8 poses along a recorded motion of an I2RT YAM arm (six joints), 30 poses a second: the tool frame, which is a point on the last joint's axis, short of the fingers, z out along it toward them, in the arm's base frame.
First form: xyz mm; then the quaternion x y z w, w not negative.
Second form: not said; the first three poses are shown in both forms.
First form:
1: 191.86 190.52 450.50 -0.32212 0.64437 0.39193 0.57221
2: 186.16 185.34 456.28 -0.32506 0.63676 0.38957 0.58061
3: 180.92 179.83 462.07 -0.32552 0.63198 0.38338 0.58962
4: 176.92 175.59 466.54 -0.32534 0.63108 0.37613 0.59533
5: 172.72 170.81 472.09 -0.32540 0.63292 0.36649 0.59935
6: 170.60 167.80 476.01 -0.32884 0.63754 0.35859 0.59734
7: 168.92 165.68 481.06 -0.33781 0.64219 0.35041 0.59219
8: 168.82 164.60 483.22 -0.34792 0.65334 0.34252 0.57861
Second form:
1: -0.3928 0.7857 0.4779 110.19 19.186 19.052 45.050
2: -0.3992 0.7821 0.4785 109.01 18.616 18.534 45.628
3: -0.4030 0.7825 0.4747 107.74 18.092 17.983 46.207
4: -0.4049 0.7854 0.4681 106.93 17.692 17.559 46.654
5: -0.4065 0.7907 0.4578 106.35 17.272 17.081 47.209
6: -0.4100 0.7950 0.4471 106.64 17.060 16.780 47.601
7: -0.4192 0.7970 0.4349 107.37 16.892 16.568 48.106
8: -0.4266 0.8010 0.4200 109.29 16.882 16.460 48.322
